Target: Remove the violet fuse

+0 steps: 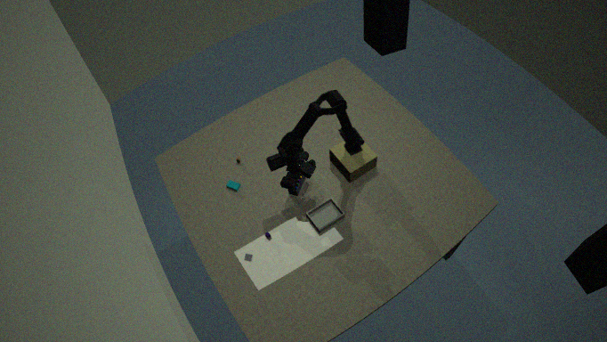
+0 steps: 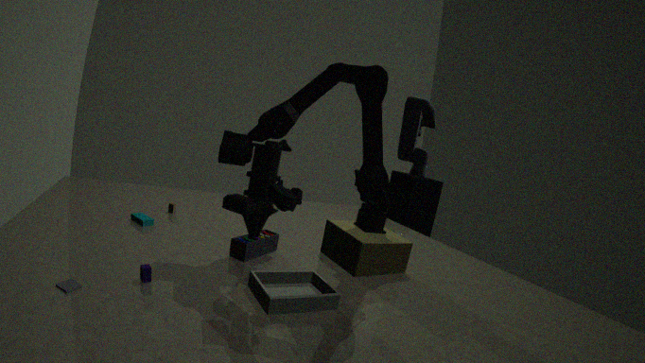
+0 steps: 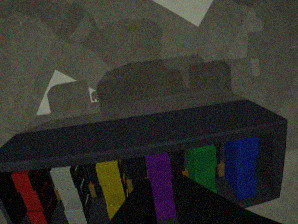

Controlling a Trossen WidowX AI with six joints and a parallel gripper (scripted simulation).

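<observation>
My gripper tip is now 200 mm to the right of the grey tray, 30 mm past it and 30 mm above it. Also, from my gripper tip: teal block 270 mm ahead, 140 mm to the right, 30 mm below; flat grey square 340 mm ahead, 230 mm to the left, 40 mm below; violet fuse 10 mm below.
</observation>
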